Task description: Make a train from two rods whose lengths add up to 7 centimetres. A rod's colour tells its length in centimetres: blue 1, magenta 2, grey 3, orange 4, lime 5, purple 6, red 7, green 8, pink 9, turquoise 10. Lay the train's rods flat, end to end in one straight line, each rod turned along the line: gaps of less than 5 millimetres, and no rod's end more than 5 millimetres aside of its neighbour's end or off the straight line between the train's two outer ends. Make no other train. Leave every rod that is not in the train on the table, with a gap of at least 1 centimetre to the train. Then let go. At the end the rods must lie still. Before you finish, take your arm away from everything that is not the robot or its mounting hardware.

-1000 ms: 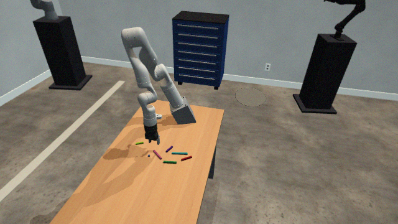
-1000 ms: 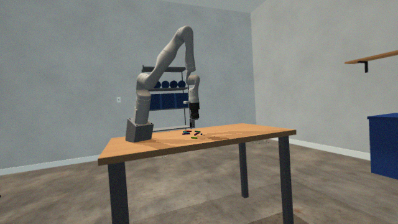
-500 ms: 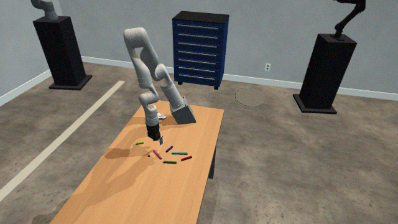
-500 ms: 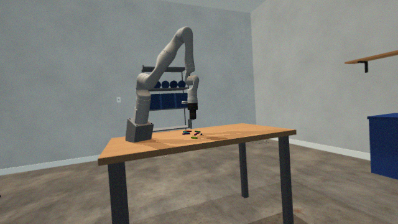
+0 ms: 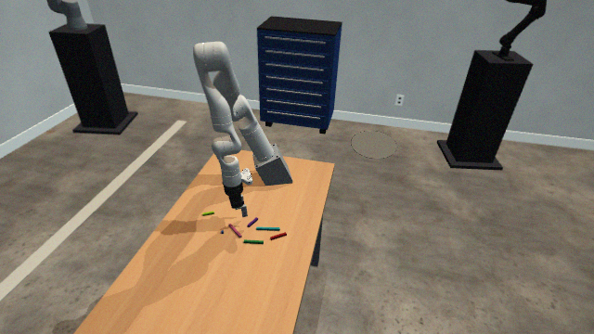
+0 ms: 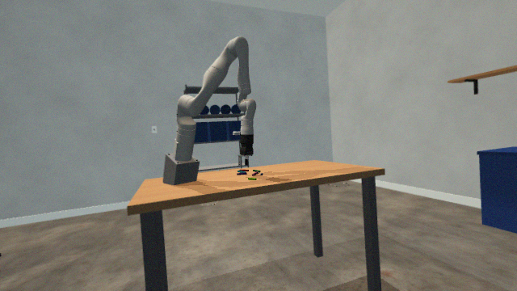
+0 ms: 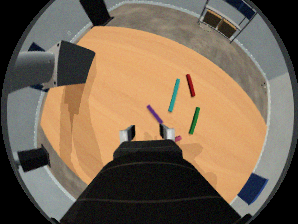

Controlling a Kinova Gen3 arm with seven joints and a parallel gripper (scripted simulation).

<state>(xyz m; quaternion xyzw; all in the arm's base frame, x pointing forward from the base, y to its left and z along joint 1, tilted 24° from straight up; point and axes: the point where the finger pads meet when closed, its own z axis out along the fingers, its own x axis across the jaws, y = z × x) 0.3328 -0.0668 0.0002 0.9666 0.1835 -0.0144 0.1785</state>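
My hand is 8 cm to the left of the blue rod, 7 cm short of it and 7 cm above it. From my hand the other things lie so: turquoise rod (11 cm to the left, 7 cm below, 4 cm ahead); purple rod (7 cm below, 4 cm to the left); pink rod (7 cm below, 6 cm ahead, 3 cm to the right).
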